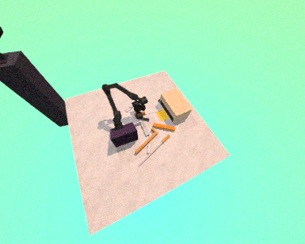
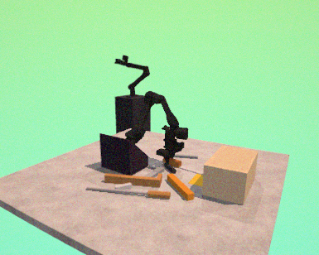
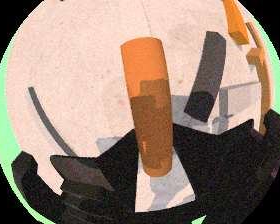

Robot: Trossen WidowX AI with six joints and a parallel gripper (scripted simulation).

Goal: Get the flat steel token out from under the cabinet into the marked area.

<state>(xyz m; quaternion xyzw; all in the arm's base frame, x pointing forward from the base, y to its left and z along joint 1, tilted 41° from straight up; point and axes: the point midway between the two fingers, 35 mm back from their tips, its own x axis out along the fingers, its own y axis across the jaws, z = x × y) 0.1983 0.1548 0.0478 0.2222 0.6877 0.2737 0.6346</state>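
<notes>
The dark-handled tool lies 2 cm ahead of my gripper tip and 5 cm to the right of it. The rest, counted from my gripper tip: orange bar: 22 cm ahead, 21 cm to the right, 1 cm above.
</notes>
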